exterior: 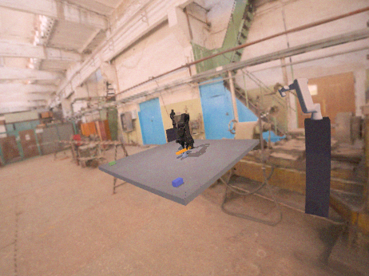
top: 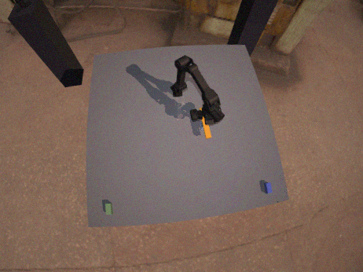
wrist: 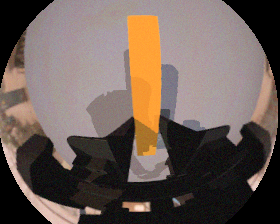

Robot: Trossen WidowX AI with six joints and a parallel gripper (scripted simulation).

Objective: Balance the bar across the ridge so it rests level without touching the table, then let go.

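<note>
Now: gripper tip 30 mm short of the bar. The rest, counted from my gripper tip: green block 500 mm ahead, 640 mm to the right, 50 mm below; then blue block 500 mm ahead, 360 mm to the left, 50 mm below.
</note>
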